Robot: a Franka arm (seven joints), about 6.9 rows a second.
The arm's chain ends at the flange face. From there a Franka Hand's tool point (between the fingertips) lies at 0.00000 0.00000 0.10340 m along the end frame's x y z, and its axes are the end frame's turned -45 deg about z.
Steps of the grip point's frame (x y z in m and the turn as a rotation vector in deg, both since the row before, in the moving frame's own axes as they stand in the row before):
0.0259, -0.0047, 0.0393, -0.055, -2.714, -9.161
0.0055, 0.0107, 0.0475, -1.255, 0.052, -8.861
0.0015, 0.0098, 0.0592, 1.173, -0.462, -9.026
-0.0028, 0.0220, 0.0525, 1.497, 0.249, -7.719
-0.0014, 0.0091, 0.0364, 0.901, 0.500, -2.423
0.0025, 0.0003, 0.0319, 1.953, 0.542, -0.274
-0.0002, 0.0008, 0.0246, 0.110, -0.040, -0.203
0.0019, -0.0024, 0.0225, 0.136, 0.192, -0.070
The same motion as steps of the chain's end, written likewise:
0.0181, -0.0254, 0.0394, -1.958, -1.880, -9.161
0.0097, 0.0023, 0.0475, -0.851, 0.924, -8.861
0.0101, 0.0066, 0.0592, 0.503, -1.156, -9.026
0.0153, 0.0197, 0.0525, 1.235, -0.882, -7.719
0.0060, 0.0092, 0.0364, 0.991, -0.284, -2.423
0.0038, 0.0016, 0.0320, 1.764, -0.998, -0.274
0.0006, 0.0008, 0.0246, 0.049, -0.106, -0.203
-0.0004, -0.0026, 0.0225, 0.232, 0.040, -0.070

